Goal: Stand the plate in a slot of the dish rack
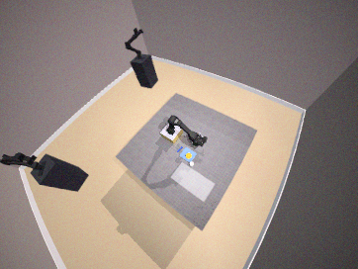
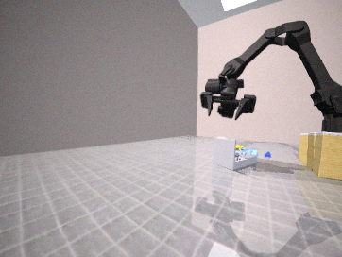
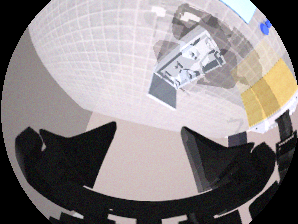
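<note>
My gripper tip is now 6 cm past the plate, 23 cm to the left of it and 13 cm above it. Also, from my gripper tip: white cup 1 cm ahead, 30 cm to the right, 12 cm below; then dish rack 5 cm behind, 1 cm to the right, 12 cm below; then blue spoon 19 cm behind, 18 cm to the right, 14 cm below.
</note>
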